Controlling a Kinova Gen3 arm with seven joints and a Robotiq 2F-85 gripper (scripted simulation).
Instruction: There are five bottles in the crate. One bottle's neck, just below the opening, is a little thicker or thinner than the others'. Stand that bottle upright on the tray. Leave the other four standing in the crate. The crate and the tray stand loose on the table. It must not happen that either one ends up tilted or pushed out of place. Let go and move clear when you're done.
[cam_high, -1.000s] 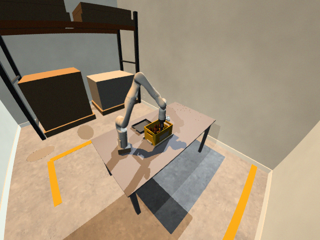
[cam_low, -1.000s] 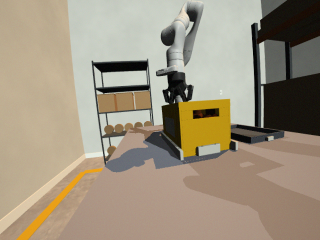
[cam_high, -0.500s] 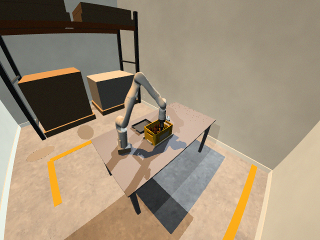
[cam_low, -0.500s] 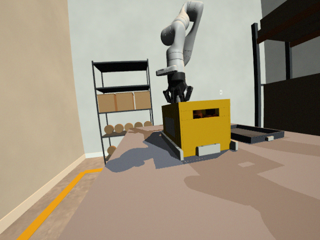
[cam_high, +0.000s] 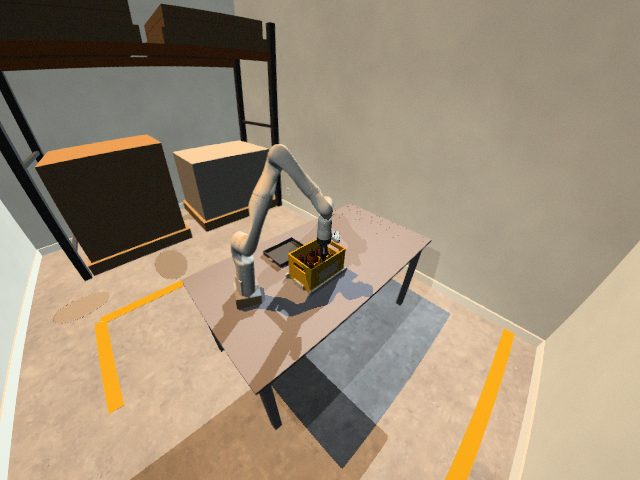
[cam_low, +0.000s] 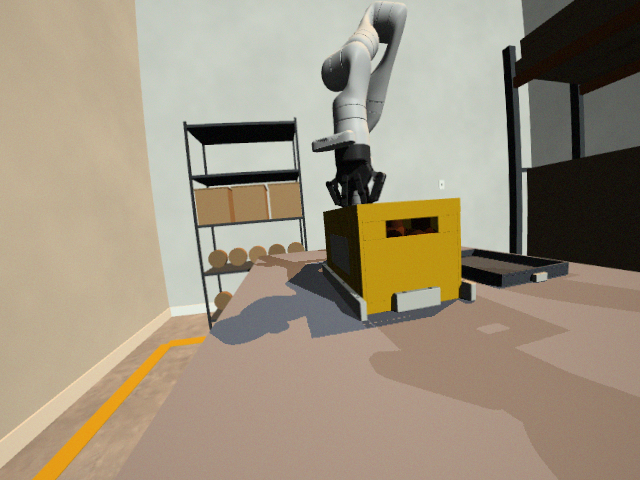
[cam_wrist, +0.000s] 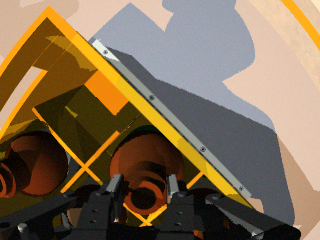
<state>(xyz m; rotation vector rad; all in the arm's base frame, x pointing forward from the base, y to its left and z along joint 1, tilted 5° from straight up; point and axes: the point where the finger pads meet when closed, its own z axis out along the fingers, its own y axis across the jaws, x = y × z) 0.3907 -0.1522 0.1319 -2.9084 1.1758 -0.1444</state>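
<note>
My gripper is now 7 cm above the yellow crate and 5 cm to the right of it. The rest, counted from my hand: dark tray 34 cm to the left, 14 cm below; brown bottle 9 cm behind, 7 cm below.
</note>
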